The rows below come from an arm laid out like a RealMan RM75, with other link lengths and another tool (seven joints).
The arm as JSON. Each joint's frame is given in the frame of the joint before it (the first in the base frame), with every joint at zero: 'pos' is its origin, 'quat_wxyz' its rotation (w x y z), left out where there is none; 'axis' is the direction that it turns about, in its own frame. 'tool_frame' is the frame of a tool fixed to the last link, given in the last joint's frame.
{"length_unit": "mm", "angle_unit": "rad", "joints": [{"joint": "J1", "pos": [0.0, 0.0, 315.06], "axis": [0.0, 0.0, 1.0]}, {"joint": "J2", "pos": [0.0, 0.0, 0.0], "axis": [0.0, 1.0, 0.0]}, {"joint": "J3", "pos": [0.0, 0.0, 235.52], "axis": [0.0, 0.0, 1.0]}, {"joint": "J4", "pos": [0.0, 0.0, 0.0], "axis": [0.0, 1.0, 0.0]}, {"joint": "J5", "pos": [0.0, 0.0, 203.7], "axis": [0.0, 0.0, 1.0]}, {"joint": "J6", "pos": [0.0, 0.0, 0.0], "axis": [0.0, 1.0, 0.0]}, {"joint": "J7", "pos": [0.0, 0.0, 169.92], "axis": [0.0, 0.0, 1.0]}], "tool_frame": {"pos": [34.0, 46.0, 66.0], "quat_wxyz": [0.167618, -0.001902, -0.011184, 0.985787]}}
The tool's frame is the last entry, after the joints.
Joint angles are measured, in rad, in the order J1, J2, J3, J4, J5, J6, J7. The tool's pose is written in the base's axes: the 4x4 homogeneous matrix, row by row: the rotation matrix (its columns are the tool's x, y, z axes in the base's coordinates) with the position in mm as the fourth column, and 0 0 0 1 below. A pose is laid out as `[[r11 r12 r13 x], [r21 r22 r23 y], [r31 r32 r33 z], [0 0 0 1]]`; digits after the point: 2 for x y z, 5 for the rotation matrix.
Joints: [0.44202 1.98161 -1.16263 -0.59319 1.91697 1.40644 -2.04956]
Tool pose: [[-0.79213 0.12720 -0.59695 172.43], [-0.25864 0.81593 0.51707 337.53], [0.55284 0.56398 -0.61343 7.90], [0 0 0 1]]
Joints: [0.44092 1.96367 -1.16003 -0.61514 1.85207 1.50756 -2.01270]
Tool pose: [[-0.77983 0.05516 -0.62356 169.57], [-0.27015 0.86892 0.41472 313.31], [0.56470 0.49186 -0.66271 10.04], [0 0 0 1]]
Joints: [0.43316 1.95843 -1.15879 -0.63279 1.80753 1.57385 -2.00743]
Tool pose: [[-0.77324 -0.00064 -0.63411 170.47], [-0.28384 0.89457 0.34521 295.32], [0.56704 0.44692 -0.69190 9.89], [0 0 0 1]]
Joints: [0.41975 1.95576 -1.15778 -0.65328 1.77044 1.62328 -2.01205]
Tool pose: [[-0.77062 -0.04825 -0.63547 173.88], [-0.29897 0.90797 0.29361 280.68], [0.56282 0.41625 -0.71412 9.91], [0 0 0 1]]
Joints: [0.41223 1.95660 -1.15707 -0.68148 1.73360 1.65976 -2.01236]
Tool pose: [[-0.76922 -0.09622 -0.63170 175.49], [-0.31682 0.91595 0.24628 269.76], [0.55491 0.38958 -0.73506 9.50], [0 0 0 1]]
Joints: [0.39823 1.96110 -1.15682 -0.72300 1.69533 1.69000 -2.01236]
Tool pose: [[-0.76950 -0.14494 -0.62198 177.89], [-0.33819 0.91863 0.20432 259.51], [0.54175 0.36757 -0.75591 8.93], [0 0 0 1]]
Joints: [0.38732 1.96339 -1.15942 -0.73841 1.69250 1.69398 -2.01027]
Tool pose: [[-0.76967 -0.14982 -0.62061 178.69], [-0.34079 0.91842 0.20093 256.85], [0.53988 0.36615 -0.75794 9.07], [0 0 0 1]]
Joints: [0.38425 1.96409 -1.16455 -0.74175 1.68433 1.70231 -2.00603]
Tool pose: [[-0.77099 -0.15523 -0.61764 179.63], [-0.33558 0.92329 0.18685 252.67], [0.54126 0.35133 -0.76394 8.02], [0 0 0 1]]
